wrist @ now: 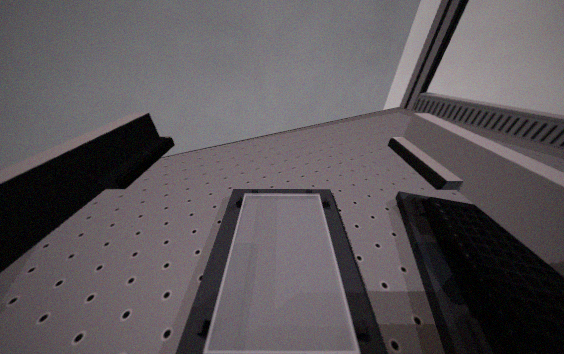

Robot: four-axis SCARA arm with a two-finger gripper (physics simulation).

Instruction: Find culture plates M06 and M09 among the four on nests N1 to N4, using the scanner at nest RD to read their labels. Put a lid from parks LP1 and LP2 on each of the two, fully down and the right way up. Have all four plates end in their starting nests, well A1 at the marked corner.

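Frame: origin at the arm's base, x back, y up, z left, level; millimetres.
Where they show: gripper, fingertip midpoint: (281,129).
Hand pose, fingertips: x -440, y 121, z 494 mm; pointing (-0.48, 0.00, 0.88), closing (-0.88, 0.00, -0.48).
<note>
Things, the pixels of their top centre, and the offset from my fingertips. "pt": a spot on its surface instead. Level surfaces: height alone.
- dark nest frame, top centre: (281,243) dy -88, dx +11, dz -22 mm
- black culture plate, top centre: (526,264) dy -82, dx -132, dz -124 mm
- neighbouring dark nest, surface spot: (419,245) pt dy -96, dx -95, dz -77 mm
- pale deck, surface height: dy -108 mm
- slotted rail, surface spot: (490,117) pt dy -83, dx -564, dz +22 mm
- dark upright post, surface spot: (434,55) pt dy +30, dx -564, dz +194 mm
A clear, flat lid (282,280) with a pale outline lies in a dark nest frame (212,280) at the lower middle of the wrist view, between small dark corner posts. My gripper (281,129) is open, with one finger at the left and one at the right, wide apart. The lid lies below and between the fingers, and they do not touch it. A black culture plate (505,270) sits on a neighbouring dark nest (419,245) at the right. No label can be read on it. The near end of the lid is cut off by the frame's lower edge.
The pale deck (150,250) with rows of small holes runs under the nests. A slotted rail (490,117) runs along the deck's edge at the upper right, with a dark upright post (434,55) at its end. The plate's nest stands close beside the lid's nest.
</note>
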